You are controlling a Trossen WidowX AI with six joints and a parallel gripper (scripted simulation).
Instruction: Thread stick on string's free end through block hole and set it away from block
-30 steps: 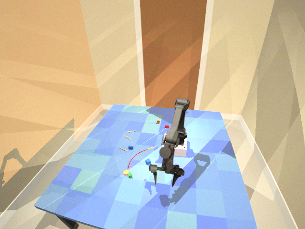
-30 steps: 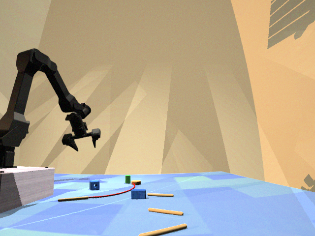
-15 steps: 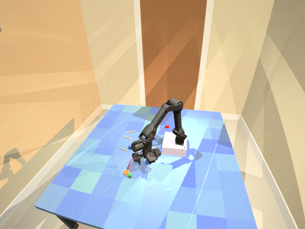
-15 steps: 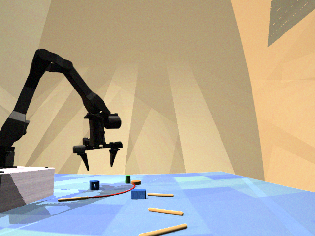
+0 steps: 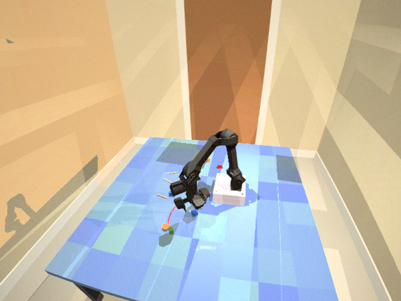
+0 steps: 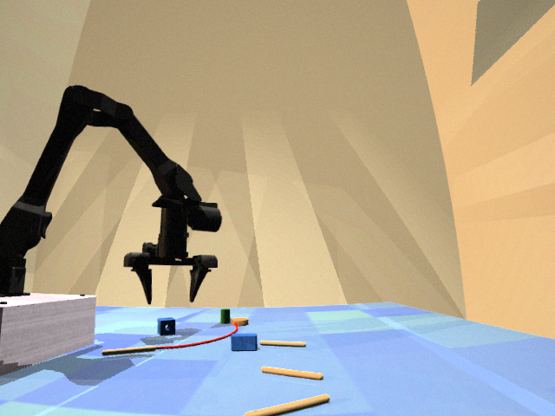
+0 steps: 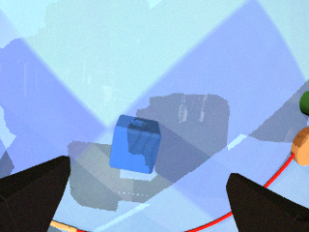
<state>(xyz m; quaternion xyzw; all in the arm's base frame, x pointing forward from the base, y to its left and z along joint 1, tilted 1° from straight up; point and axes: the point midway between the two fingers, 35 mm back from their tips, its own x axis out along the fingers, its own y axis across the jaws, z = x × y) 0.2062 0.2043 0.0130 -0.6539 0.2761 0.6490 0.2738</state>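
Now: gripper tip 150 mm to the left of the thin wooden stick, 60 mm above it and 20 mm short of it. From my gripper tip the other things lie so: blue brick: 180 mm ahead, 110 mm to the right, 50 mm below; then green cylinder: 140 mm to the left, 80 mm ahead, 40 mm below; then round button: 120 mm to the left, 120 mm ahead, 50 mm below.
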